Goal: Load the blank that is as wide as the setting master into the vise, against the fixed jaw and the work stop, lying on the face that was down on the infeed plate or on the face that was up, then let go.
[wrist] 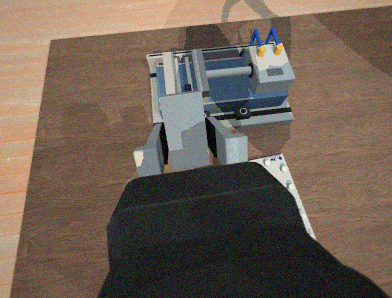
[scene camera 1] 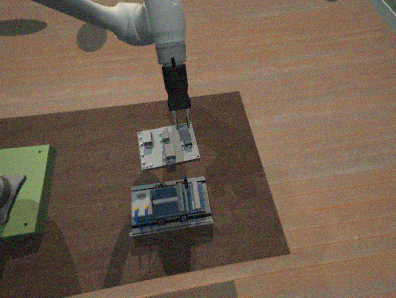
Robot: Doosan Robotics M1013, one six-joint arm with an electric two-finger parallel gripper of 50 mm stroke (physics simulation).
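Places are measured from the arm's base along level axes (x left, y back, z up), in centimetres.
Where they show: gripper, fingertip midpoint: (wrist: 186,133) (scene camera 1: 183,128).
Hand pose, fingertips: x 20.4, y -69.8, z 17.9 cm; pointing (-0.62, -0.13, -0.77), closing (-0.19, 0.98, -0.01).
Each offset is from my fingertips to the top centre of the thing. "spot": to the spot under its first point.
My gripper (scene camera 1: 182,124) (wrist: 186,133) is shut on a grey rectangular blank {dx -0.8, dy -0.1, dz +2.5 cm} (scene camera 1: 185,137) (wrist: 184,117). In the wrist view the blank sticks out beyond the fingers towards the vise {dx -21.2, dy +5.0, dz -14.0 cm} (scene camera 1: 171,207) (wrist: 227,90). In the scene view it shows over the right part of the pale infeed plate {dx +5.5, dy +8.4, dz -23.1 cm} (scene camera 1: 154,153); its height is hard to tell. The vise's fixed jaw {dx -19.0, dy -4.7, dz -14.3 cm} (scene camera 1: 195,195) (wrist: 169,72) and moving jaw (scene camera 1: 181,197) (wrist: 200,75) stand apart, with a dark-tipped work stop {dx -14.9, dy -1.0, dz -14.3 cm} (scene camera 1: 185,180) (wrist: 188,87) by the gap. I cannot identify the setting master.
Other grey blanks {dx +7.7, dy +17.5, dz -19.6 cm} (scene camera 1: 146,139) {dx +1.3, dy +6.9, dz -19.6 cm} (scene camera 1: 170,152) stand on the infeed plate, which lies behind the vise in the scene view. Blue hoses with yellow fittings {spot: dx -24.2, dy +12.2, dz -13.0 cm} (scene camera 1: 146,207) (wrist: 278,49) rise from the vise's end block. A green block (scene camera 1: 37,175) bearing a grey object (scene camera 1: 12,195) is at the left.
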